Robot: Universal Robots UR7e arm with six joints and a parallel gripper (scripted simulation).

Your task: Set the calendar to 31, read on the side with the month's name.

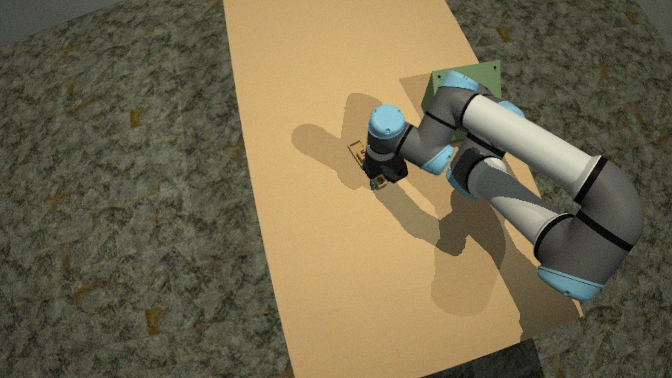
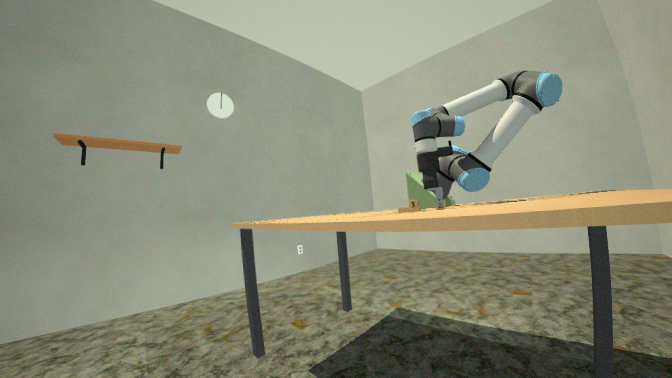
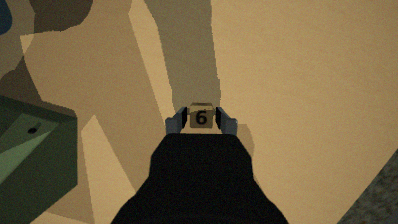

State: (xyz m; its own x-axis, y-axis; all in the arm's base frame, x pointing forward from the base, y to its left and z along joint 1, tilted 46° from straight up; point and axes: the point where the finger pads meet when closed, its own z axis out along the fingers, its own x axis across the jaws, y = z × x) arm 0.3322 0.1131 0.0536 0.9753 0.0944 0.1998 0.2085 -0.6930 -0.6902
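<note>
Now: the wooden tray 20 mm ahead of my hand, 110 mm to the right of it and 20 mm below it.
</note>
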